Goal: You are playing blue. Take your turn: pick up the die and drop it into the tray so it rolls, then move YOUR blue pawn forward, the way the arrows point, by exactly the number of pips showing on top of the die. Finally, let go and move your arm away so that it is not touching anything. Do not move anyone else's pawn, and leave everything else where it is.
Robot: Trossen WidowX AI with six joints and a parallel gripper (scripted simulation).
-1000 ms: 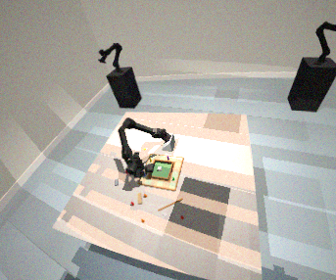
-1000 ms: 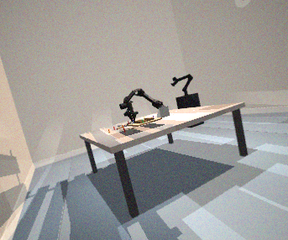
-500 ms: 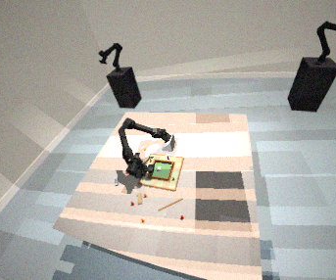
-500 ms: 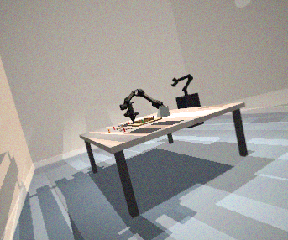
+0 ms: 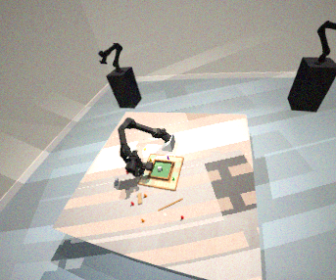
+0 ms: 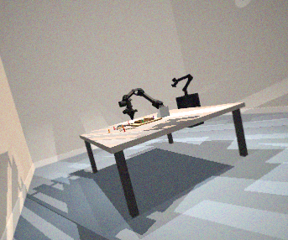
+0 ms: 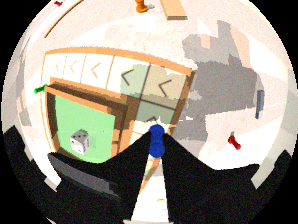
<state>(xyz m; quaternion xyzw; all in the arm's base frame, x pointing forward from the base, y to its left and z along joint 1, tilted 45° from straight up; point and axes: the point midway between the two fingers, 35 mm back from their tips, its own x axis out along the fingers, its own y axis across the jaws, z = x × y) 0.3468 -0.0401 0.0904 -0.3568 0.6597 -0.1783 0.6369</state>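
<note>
Now: gripper tip 8 cm past the white die, 10 cm to the right of it and 3 cm above it. Also, from my gripper tip: blue pawn 1 cm above; then yellow pawn 14 cm behind, 3 cm below; then green tray 8 cm behind, 11 cm to the left, 5 cm below.
</note>
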